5 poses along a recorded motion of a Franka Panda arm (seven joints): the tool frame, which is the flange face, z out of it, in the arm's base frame.
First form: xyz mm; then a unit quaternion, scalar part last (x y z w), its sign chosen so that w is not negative.
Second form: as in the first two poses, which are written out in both.
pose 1, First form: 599.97 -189.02 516.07 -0.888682 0.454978 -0.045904 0.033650
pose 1, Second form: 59.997 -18.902 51.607 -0.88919 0.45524 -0.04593 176.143
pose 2, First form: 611.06 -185.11 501.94 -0.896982 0.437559 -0.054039 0.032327
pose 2, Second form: 61.106 -18.511 50.194 -0.89745 0.43779 -0.05407 176.295
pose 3, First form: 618.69 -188.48 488.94 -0.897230 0.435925 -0.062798 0.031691
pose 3, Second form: 61.869 -18.848 48.894 -0.89768 0.43614 -0.06283 176.368
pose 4, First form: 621.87 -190.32 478.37 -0.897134 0.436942 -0.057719 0.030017
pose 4, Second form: 62.187 -19.032 47.837 -0.89754 0.43714 -0.05775 176.560
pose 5, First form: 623.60 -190.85 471.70 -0.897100 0.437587 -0.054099 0.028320
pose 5, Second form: 62.360 -19.085 47.170 -0.89746 0.43776 -0.05412 176.754
